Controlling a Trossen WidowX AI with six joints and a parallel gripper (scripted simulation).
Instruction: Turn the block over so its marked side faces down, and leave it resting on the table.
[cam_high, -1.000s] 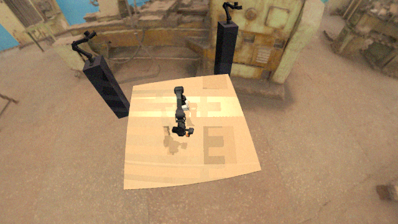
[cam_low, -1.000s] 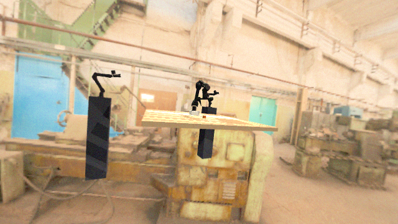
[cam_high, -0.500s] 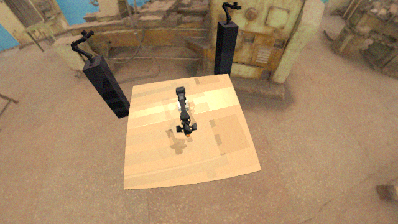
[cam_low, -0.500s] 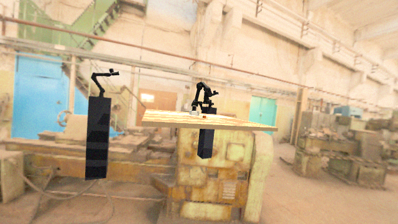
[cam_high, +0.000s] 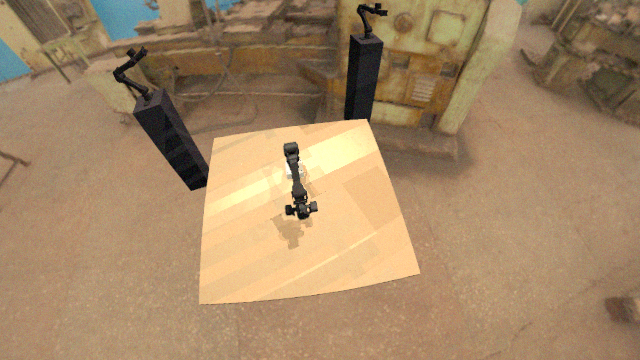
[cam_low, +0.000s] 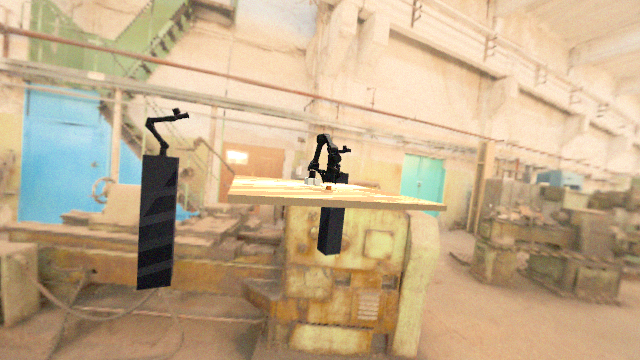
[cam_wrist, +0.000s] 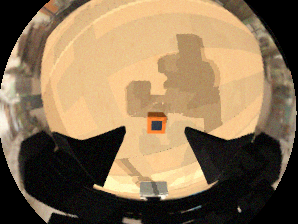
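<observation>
The orange block is 20 mm below my gripper tip.
</observation>
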